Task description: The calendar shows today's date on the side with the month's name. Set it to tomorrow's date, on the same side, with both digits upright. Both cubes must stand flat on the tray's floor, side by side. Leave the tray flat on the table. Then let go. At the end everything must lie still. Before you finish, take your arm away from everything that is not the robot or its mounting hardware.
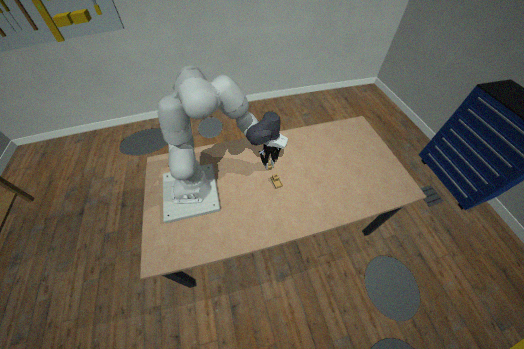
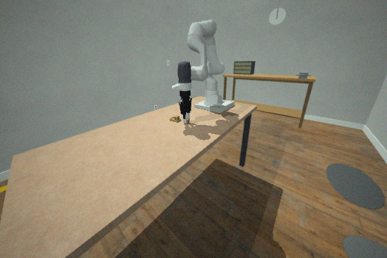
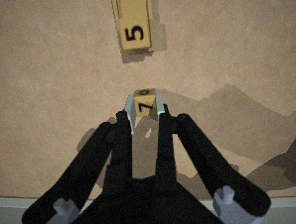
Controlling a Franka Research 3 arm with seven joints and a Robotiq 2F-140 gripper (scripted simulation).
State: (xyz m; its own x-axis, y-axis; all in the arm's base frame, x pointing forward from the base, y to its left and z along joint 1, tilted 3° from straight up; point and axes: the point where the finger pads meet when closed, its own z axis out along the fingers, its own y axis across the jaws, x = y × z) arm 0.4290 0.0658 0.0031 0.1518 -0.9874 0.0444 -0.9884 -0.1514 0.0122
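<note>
Now: the wooden digit cube 30 mm below my hand. Round my hand: wooden tray 110 mm to the right, 40 mm below, 20 mm ahead.
</note>
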